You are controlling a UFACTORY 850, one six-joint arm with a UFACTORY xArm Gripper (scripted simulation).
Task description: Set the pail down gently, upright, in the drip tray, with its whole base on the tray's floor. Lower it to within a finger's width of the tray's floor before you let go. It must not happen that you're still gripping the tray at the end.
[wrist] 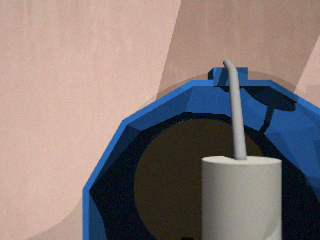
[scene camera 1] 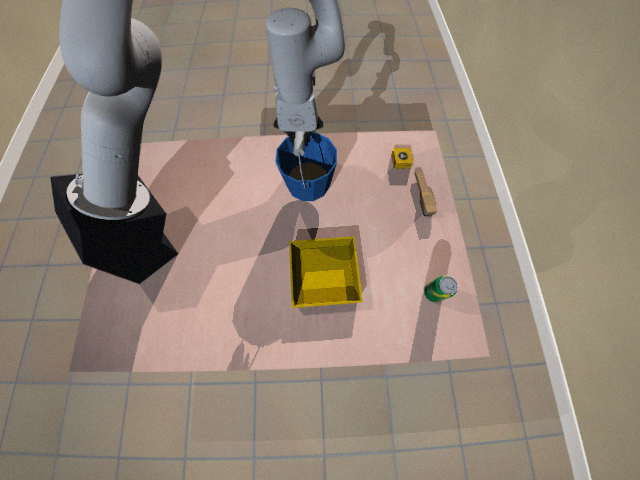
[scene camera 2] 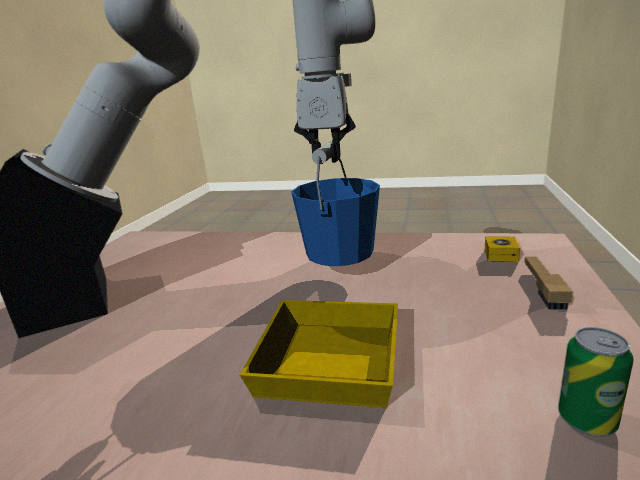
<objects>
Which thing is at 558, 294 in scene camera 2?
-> A wooden brush.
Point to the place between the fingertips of my gripper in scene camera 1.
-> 300, 142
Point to a blue pail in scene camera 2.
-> At 343, 233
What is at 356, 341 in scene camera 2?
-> A yellow drip tray.
</objects>
